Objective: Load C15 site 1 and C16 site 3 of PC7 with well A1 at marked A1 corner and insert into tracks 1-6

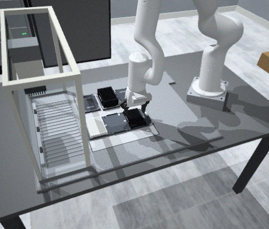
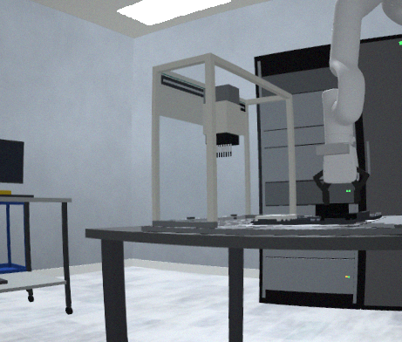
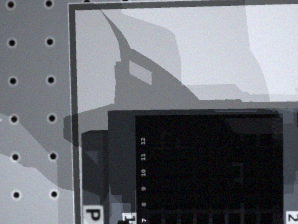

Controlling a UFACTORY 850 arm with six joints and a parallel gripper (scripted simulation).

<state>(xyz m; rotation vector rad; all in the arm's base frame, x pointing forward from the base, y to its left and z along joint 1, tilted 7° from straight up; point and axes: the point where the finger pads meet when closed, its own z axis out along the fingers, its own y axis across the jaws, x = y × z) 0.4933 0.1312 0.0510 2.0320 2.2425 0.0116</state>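
Now: hand 40 mm above the plate C15. Round my hand: plate carrier PC7: 100 mm ahead, 10 mm to the left, 50 mm below; then nest S1: 200 mm to the right, 60 mm below; then nest S3: 220 mm ahead, 180 mm to the right, 60 mm below.
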